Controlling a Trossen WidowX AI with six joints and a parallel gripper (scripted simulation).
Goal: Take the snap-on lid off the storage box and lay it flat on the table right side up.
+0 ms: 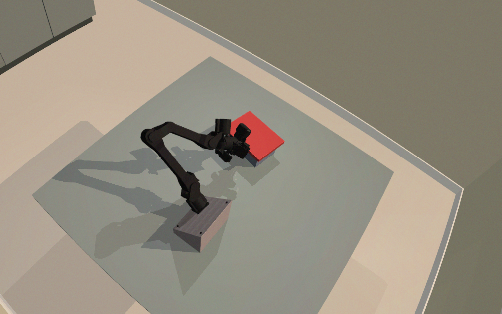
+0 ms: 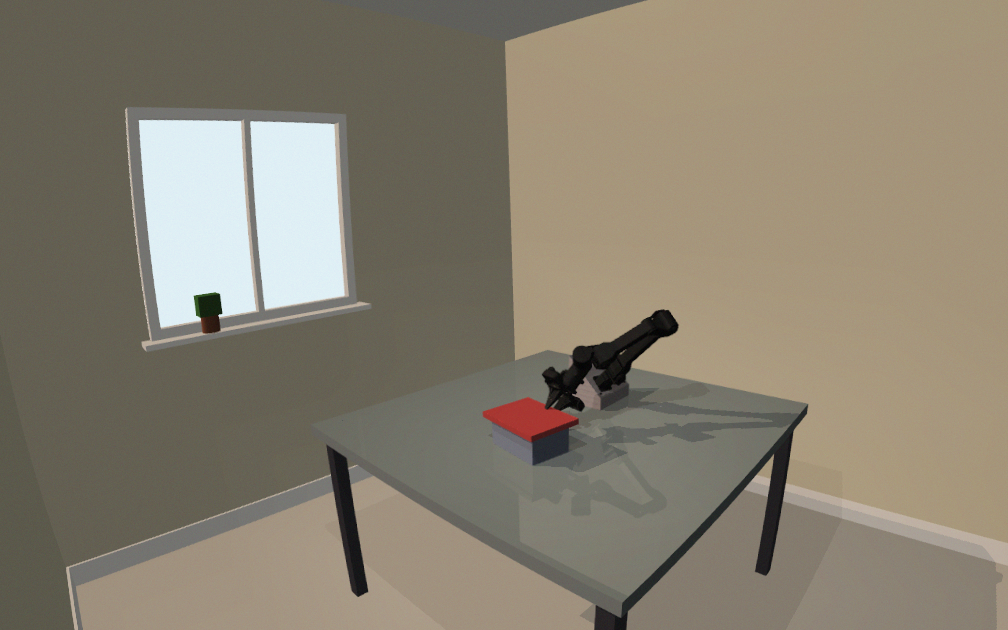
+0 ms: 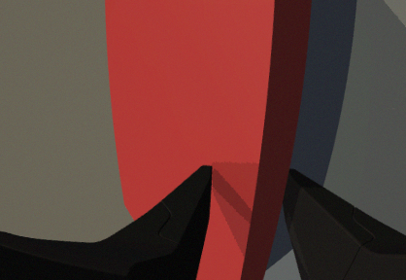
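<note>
Right now my gripper tip is 80 mm short of the red lid. Also, from my gripper tip: box 80 mm ahead, 50 mm below.
</note>
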